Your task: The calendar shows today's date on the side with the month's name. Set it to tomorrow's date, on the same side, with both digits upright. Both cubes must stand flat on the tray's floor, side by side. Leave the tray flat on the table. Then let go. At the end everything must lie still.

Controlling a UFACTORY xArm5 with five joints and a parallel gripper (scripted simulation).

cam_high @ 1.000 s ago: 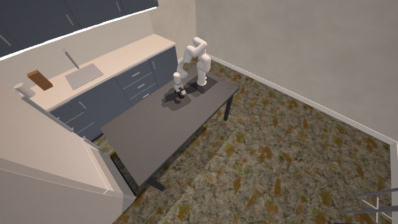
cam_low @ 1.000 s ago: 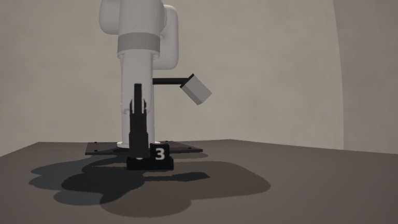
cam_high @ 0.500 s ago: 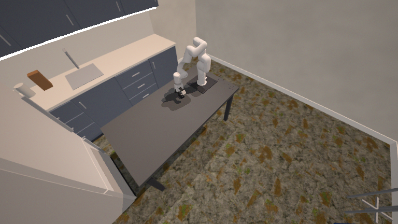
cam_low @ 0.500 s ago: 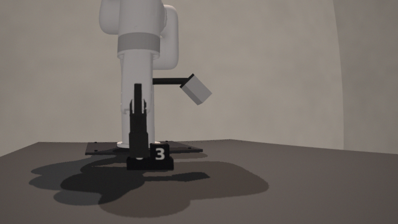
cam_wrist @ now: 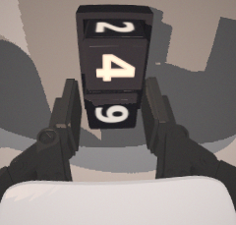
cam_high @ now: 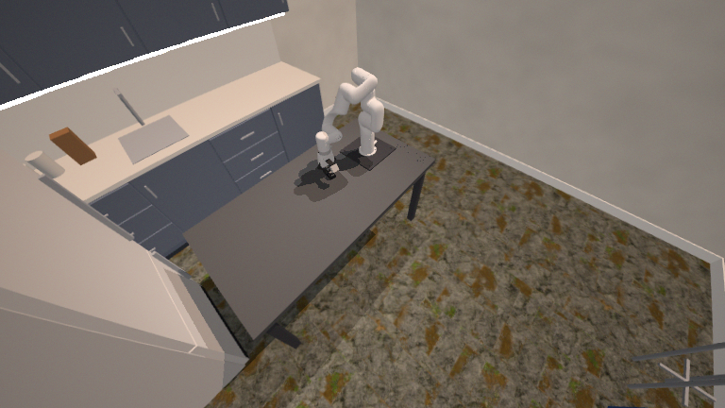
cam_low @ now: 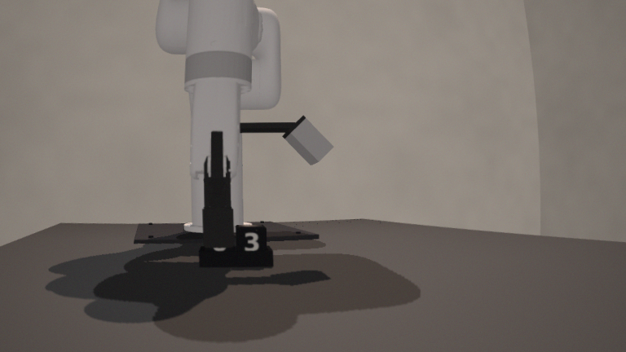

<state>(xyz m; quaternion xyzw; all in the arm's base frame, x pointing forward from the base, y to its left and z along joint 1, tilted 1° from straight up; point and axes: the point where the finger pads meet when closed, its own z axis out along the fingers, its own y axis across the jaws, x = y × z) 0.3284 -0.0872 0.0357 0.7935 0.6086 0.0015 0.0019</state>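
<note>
My hand is 10 mm short of the black calendar tray, 20 mm to the right of it and 30 mm above it.
</note>
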